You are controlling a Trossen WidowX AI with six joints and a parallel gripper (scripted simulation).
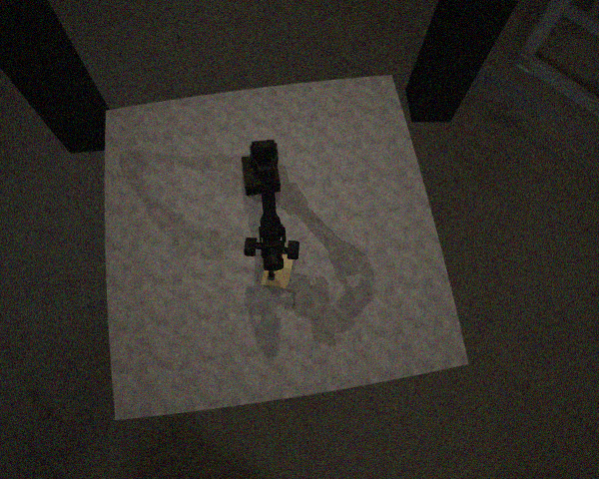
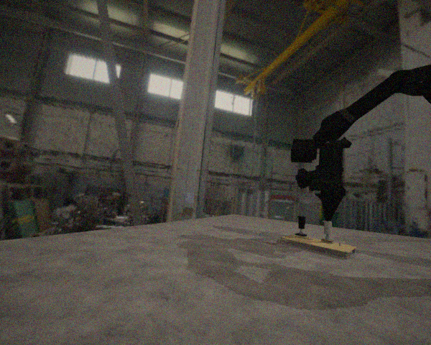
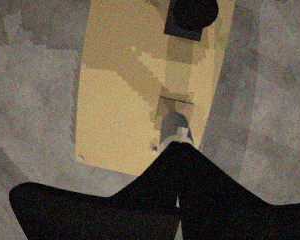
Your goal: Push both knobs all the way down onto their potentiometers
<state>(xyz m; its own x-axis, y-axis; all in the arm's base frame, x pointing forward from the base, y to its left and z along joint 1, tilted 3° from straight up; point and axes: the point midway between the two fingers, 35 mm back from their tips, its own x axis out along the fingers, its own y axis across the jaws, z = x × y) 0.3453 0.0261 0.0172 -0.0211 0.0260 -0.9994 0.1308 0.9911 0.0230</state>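
Now: the white knob 20 mm below my gripper tip. Also, from my gripper tip: dark knob (70 mm ahead, 10 mm to the right, 10 mm below).
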